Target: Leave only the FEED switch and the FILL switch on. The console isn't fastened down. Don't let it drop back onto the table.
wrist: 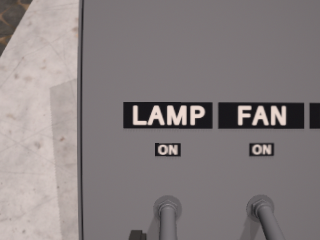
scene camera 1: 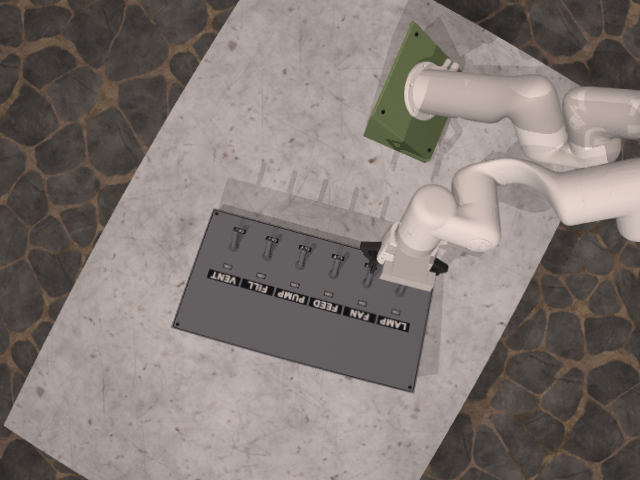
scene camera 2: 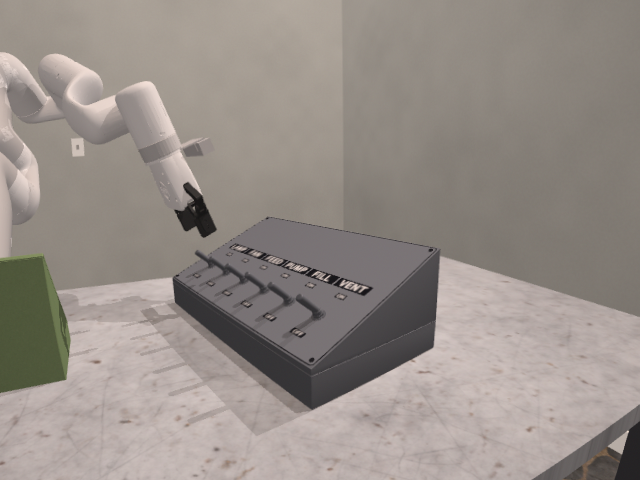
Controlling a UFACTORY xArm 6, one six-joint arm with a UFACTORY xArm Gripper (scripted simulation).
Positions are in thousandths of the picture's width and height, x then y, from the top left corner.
Labels:
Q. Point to a dark grey sloped console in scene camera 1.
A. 476, 655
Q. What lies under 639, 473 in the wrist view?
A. A dark grey sloped console.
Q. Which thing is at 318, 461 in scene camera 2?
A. My gripper.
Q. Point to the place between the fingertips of my gripper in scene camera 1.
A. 618, 570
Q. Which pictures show the dark grey sloped console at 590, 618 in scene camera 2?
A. The wrist view, scene camera 1 and scene camera 2: all of them.

